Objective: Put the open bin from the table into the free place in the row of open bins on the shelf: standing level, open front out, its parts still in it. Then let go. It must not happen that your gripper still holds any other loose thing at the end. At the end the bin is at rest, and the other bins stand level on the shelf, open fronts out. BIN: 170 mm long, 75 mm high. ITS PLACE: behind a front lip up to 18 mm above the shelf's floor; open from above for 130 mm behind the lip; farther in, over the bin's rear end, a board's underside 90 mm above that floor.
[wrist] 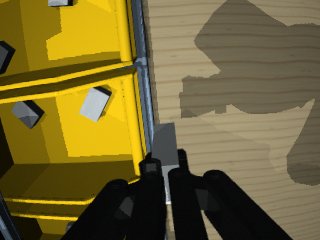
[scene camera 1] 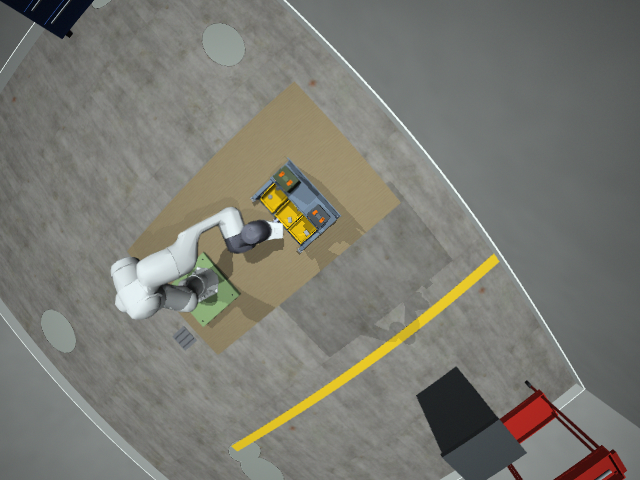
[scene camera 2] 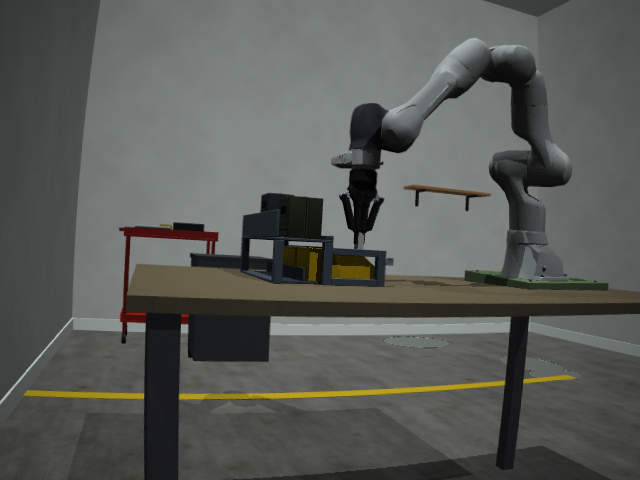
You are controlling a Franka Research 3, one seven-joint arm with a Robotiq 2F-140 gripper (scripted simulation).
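Note:
There is a bin [scene camera 2: 358,267] here. I also see a bin [wrist: 48,48] and a bin [wrist: 66,158]. My gripper [wrist: 166,139] is visible to me in the wrist view, and scene camera 2 shows me the gripper [scene camera 2: 358,256] too.

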